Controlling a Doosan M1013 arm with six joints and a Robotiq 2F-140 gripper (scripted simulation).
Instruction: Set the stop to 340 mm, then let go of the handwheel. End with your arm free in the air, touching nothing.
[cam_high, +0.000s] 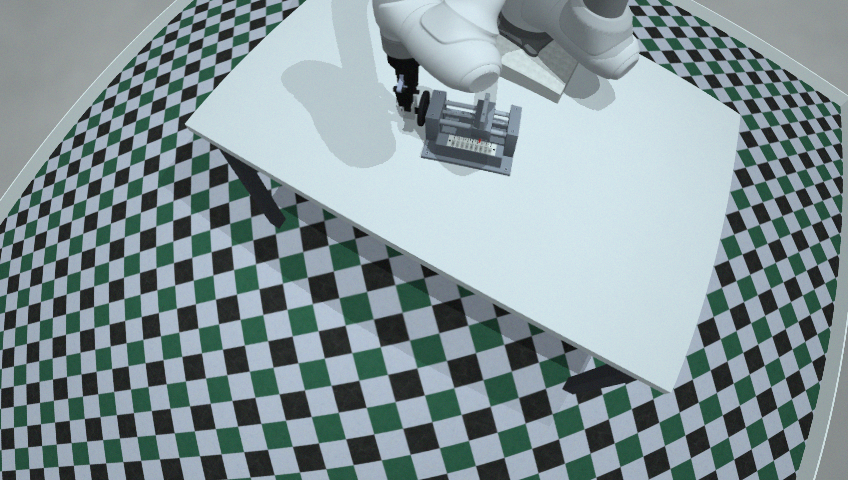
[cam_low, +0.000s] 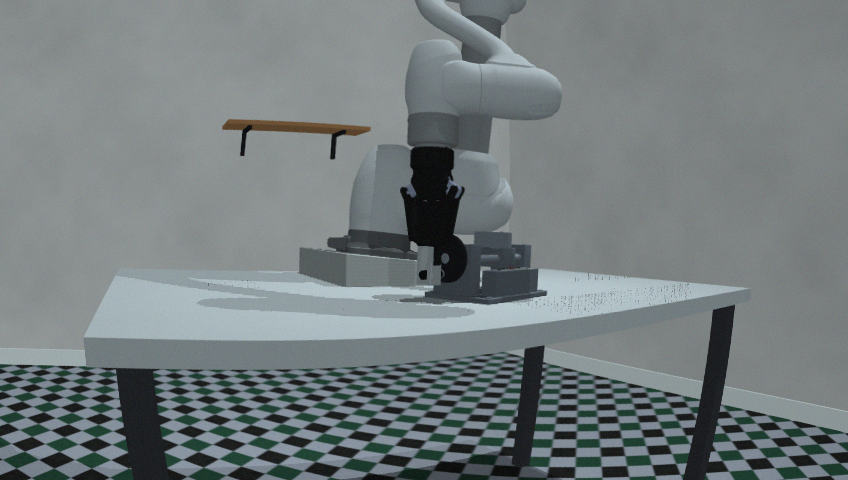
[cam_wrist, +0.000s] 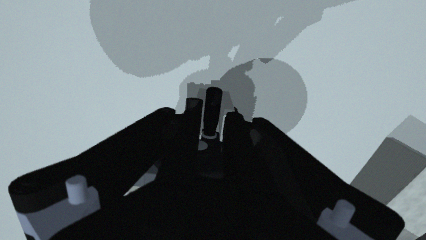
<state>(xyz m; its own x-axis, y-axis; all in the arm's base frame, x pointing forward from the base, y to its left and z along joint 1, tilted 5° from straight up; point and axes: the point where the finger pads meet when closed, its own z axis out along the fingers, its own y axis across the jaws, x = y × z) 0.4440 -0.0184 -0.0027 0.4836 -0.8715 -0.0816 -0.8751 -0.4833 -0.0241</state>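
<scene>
The black handwheel lies 20 mm to the left of my hand, 10 mm below it and 10 mm behind it. From my hand the other things lie so: sliding stop block: 160 mm to the left, 60 mm behind, 30 mm above.
</scene>
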